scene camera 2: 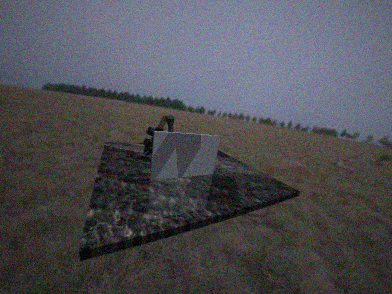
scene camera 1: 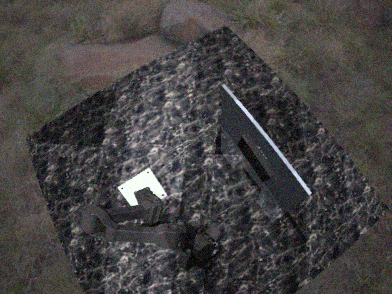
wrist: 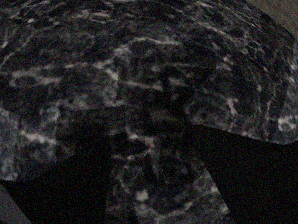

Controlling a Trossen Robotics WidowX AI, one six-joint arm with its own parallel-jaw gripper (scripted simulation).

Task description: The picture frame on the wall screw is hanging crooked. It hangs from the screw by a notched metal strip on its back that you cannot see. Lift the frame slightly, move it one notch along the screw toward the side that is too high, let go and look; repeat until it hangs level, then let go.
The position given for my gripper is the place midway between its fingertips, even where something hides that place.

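Note:
Scene camera 1 gives me a picture frame [scene camera 1: 248, 147] and a wall panel [scene camera 1: 287, 187]. With scene camera 2 I still see the wall panel [scene camera 2: 174, 155], but scene camera 2 does not show the picture frame, hidden by the wall panel. The wrist view shows my gripper [wrist: 152, 137], while the picture frame is out of frame in the wrist view.

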